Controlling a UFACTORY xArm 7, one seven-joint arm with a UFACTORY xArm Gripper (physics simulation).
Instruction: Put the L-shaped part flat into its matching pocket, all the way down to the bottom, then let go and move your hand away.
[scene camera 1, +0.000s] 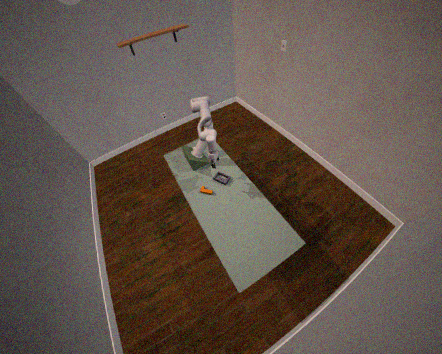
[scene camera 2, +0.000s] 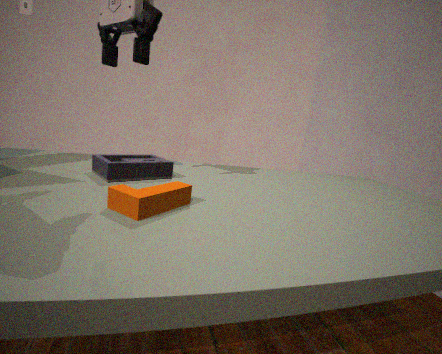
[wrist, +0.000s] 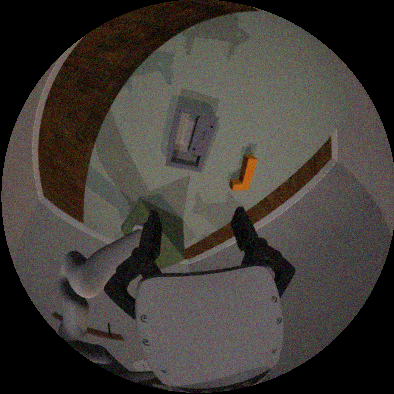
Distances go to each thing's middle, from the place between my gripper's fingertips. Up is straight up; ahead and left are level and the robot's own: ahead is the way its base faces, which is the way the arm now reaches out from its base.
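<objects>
The pocket block (scene camera 2: 111, 167) lies 200 mm below my hand, 30 mm ahead of it and 20 mm to the left of it. As for the orange L-shaped part (scene camera 2: 138, 204), I find it 180 mm to the right of my hand, 50 mm ahead of my hand and 200 mm below my hand.
</objects>
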